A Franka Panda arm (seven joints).
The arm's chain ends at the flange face. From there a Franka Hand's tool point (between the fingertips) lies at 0.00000 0.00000 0.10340 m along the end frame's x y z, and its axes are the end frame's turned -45 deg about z.
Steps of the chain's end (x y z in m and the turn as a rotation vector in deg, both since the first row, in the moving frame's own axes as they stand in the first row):
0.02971, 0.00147, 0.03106, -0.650, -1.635, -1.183
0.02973, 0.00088, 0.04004, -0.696, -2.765, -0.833
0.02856, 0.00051, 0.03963, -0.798, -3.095, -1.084
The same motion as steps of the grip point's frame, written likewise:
0.01704, 0.02082, 0.03101, 0.697, -1.616, -1.183
0.01597, 0.01904, 0.03991, 1.463, -2.447, -0.833
0.01484, 0.01767, 0.03947, 1.624, -2.753, -1.084

